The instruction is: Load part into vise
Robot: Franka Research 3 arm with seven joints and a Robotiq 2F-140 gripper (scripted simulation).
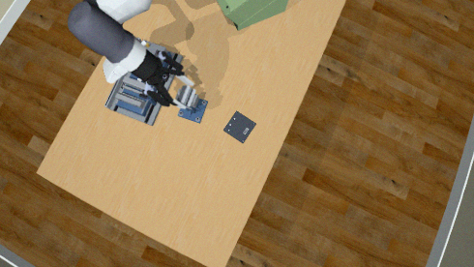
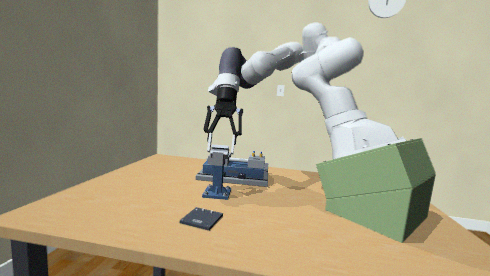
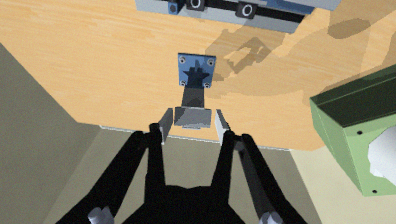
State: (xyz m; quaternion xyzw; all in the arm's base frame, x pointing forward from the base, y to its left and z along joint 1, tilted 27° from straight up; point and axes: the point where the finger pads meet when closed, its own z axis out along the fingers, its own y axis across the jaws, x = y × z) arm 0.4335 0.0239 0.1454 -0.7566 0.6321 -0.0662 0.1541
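The grey part is 2 cm to the left of my hand and 2 cm below it. Also, from my hand: vise 4 cm behind, 19 cm to the right, 14 cm below; dark work stop rod 4 cm ahead, 15 cm to the right, 9 cm below; grey air cylinder 13 cm behind, 19 cm to the right, 10 cm below.
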